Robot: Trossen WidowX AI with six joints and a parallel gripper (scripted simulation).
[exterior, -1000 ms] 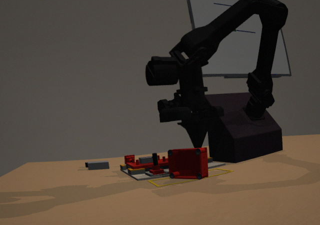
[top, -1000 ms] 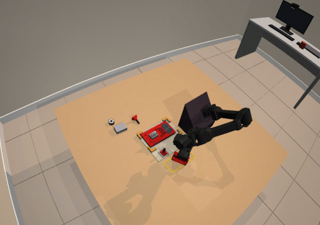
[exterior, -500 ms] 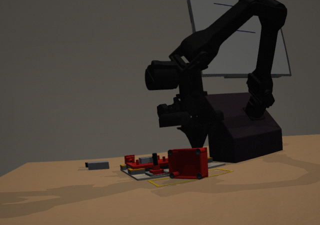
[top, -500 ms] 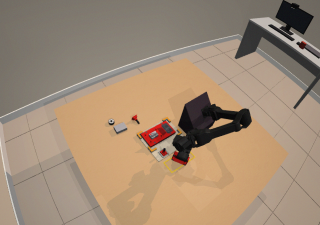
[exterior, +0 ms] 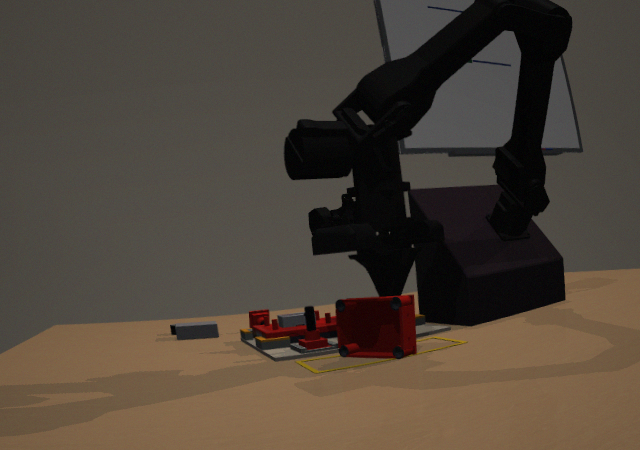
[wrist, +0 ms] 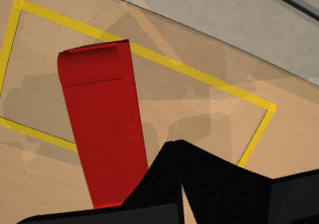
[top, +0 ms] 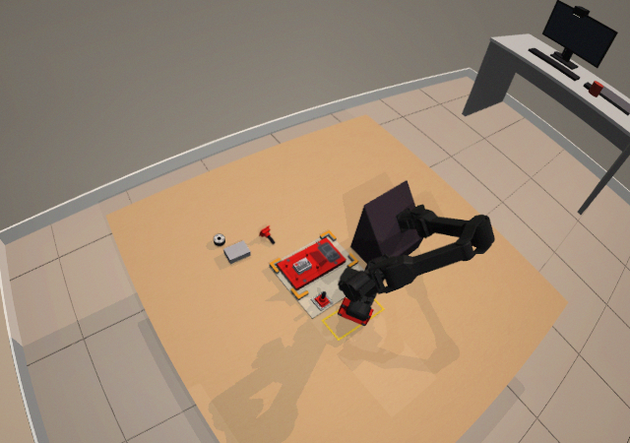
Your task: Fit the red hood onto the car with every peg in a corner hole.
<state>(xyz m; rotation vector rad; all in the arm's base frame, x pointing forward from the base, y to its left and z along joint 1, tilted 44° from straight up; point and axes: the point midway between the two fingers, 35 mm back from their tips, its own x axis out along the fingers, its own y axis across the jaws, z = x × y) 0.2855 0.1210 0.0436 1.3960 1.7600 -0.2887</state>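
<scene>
Right now the red hood is 2 cm below my gripper tip, 2 cm ahead of it and 1 cm to the left of it. Also, from my gripper tip: grey engine block: 21 cm to the right, 5 cm ahead, 3 cm below; then wheel: 46 cm to the right, 22 cm ahead, 4 cm below; then grey jig plate: 19 cm to the right, 4 cm below, 1 cm ahead.
</scene>
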